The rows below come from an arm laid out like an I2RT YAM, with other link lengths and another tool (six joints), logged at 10 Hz.
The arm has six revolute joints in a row. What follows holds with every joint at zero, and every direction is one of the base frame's. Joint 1 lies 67.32 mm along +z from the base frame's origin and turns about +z. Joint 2 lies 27 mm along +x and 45.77 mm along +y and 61.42 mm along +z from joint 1 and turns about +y. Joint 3 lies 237.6 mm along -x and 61.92 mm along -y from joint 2 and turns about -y. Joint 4 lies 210.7 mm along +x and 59.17 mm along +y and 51.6 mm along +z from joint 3 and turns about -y. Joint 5 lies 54.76 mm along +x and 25.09 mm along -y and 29.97 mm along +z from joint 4 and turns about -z. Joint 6 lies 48.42 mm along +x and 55.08 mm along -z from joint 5 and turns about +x. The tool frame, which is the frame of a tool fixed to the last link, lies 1 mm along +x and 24 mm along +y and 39 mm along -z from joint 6; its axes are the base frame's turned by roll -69, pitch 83.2 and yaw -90 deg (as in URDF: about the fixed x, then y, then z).
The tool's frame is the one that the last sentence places.
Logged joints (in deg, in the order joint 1, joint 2, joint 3, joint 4, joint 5, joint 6), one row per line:
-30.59 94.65 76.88 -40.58 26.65 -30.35
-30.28 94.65 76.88 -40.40 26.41 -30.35
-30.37 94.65 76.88 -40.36 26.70 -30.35
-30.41 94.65 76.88 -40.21 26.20 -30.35
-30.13 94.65 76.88 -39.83 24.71 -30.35
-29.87 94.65 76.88 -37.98 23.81 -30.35
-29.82 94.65 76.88 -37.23 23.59 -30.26
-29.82 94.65 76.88 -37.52 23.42 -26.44
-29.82 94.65 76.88 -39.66 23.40 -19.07
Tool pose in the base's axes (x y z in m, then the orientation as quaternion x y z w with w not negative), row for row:
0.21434 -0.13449 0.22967 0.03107 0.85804 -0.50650 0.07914
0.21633 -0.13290 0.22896 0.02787 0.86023 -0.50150 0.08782
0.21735 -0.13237 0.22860 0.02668 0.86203 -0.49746 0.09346
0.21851 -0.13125 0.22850 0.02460 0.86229 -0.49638 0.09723
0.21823 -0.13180 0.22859 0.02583 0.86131 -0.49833 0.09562
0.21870 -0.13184 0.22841 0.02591 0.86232 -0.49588 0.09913
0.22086 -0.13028 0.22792 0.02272 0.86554 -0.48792 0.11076
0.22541 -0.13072 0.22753 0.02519 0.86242 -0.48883 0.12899
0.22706 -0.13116 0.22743 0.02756 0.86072 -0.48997 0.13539
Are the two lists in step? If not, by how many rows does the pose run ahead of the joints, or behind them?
The pose runs 2 rows behind the joints: the pose in row i belongs to the joints in row i - 2.
